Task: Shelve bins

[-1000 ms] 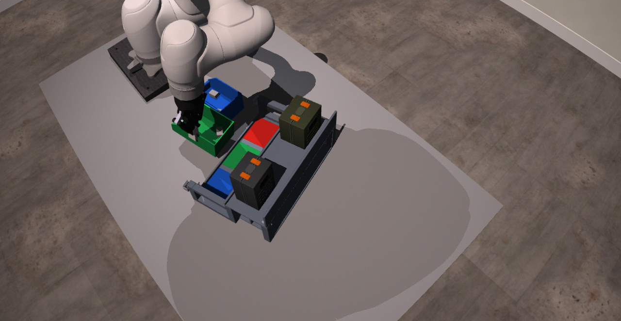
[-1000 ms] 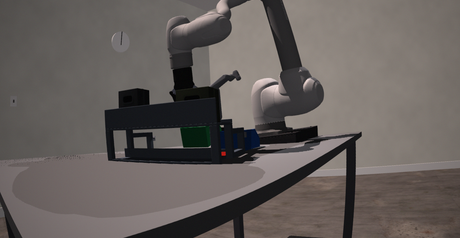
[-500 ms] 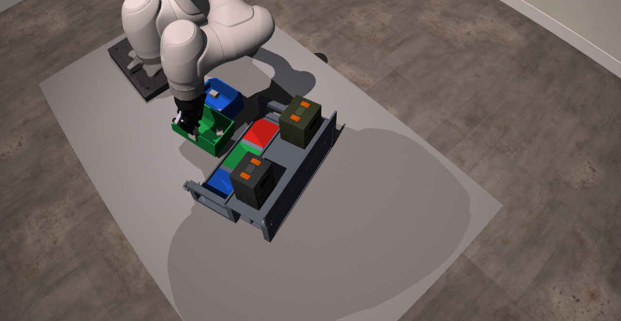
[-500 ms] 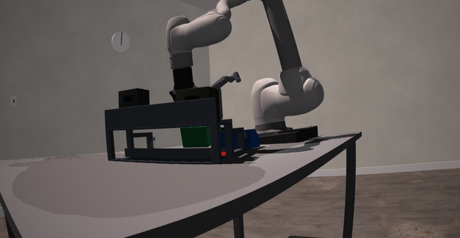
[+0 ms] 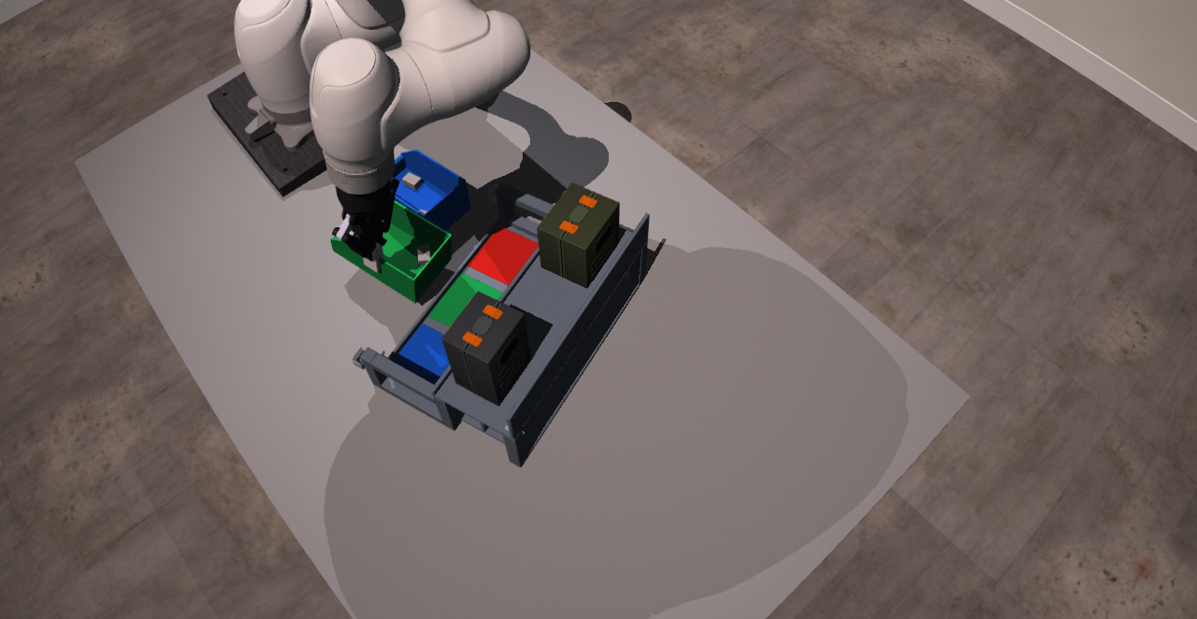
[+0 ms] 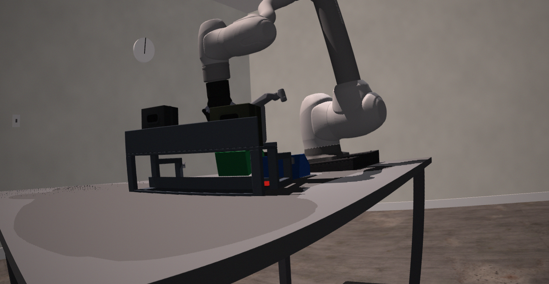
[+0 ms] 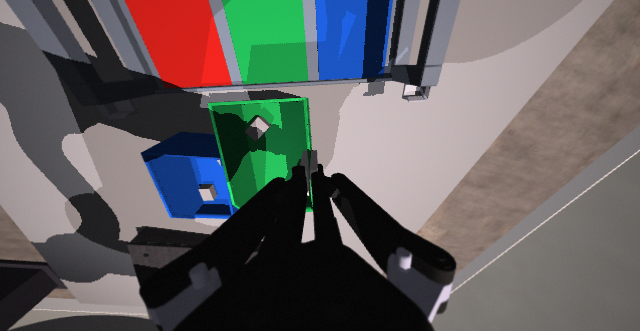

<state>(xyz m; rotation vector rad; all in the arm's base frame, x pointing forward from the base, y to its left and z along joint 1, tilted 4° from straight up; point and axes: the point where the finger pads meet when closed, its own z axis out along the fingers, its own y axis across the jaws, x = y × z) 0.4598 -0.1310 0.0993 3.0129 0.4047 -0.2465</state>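
Now: hand 4 cm to the right of the green bin, 4 cm above it and 2 cm past it. The rest, counted from my hand: olive case 23 cm to the left, 22 cm ahead, 4 cm above; then black case 28 cm ahead, 5 cm above; then blue bin 15 cm to the left, 12 cm behind, 8 cm below.
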